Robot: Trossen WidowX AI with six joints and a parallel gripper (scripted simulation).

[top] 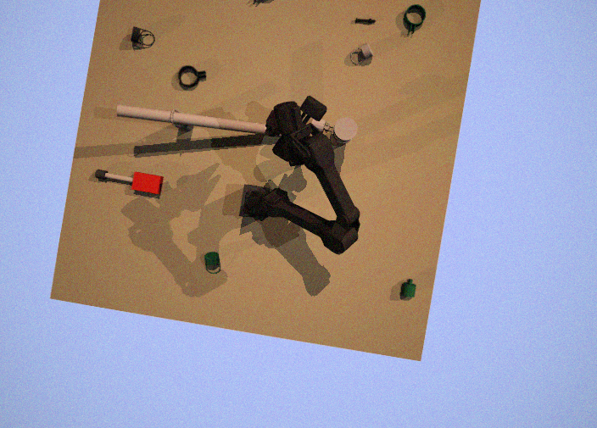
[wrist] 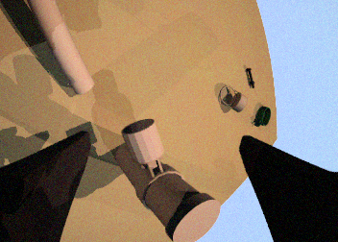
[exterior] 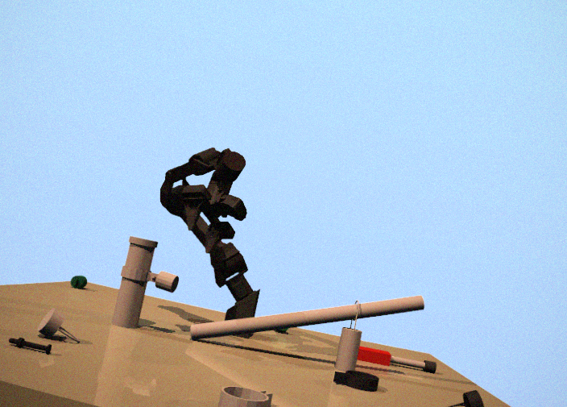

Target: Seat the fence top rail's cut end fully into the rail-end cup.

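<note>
Now: gripper tip 100 mm above the rail-end cup, 60 mm to the left of it and 10 mm short of it. From my gripper tip the other things lie so: loop cap (390 mm to the left, 120 mm below, 30 mm behind); green cap (500 mm behind, 230 mm to the left, 210 mm below); small bolt (400 mm ahead, 220 mm below, 160 mm to the right).
</note>
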